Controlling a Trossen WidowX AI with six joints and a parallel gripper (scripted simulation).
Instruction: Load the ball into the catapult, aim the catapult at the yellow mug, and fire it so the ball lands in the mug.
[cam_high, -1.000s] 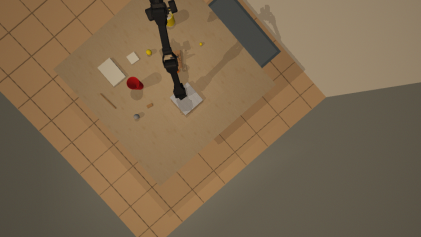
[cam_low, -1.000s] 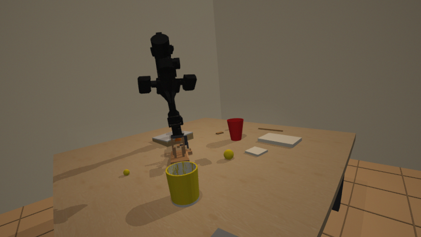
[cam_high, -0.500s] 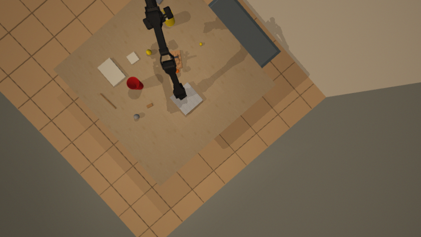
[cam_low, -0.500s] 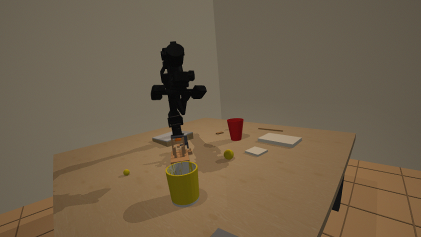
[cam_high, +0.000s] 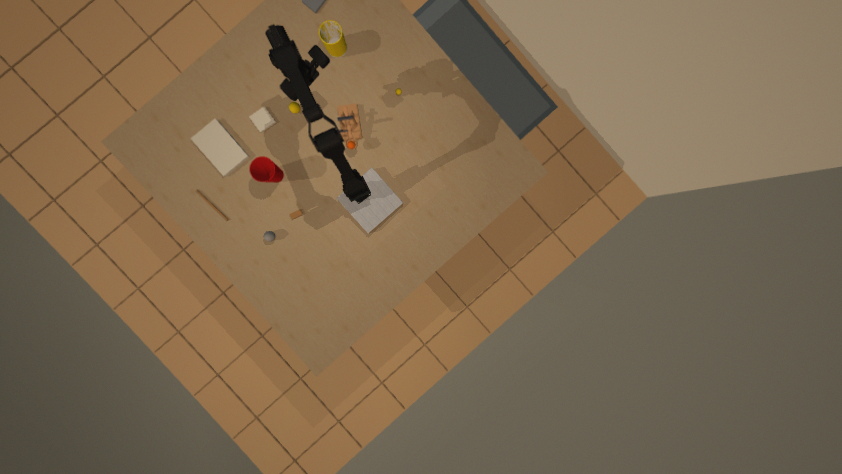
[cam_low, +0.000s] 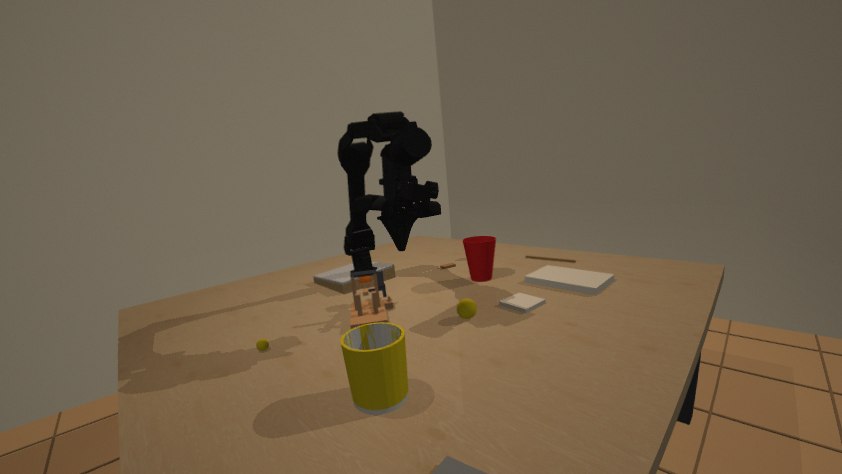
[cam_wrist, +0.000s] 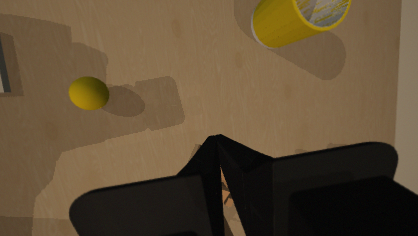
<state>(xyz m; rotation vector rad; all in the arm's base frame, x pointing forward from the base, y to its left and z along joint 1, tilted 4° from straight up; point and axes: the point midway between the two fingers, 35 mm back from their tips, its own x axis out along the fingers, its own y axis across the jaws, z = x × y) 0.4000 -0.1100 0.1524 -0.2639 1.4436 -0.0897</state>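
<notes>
Right now the orange ball is 230 mm behind my gripper tip, 30 mm to the left of it and 110 mm below it. From my gripper tip the other things lie so: yellow mug 140 mm ahead, 160 mm to the right, 140 mm below; wooden catapult 170 mm behind, 20 mm to the left, 120 mm below; larger yellow ball 40 mm ahead, 130 mm to the left, 150 mm below.
</notes>
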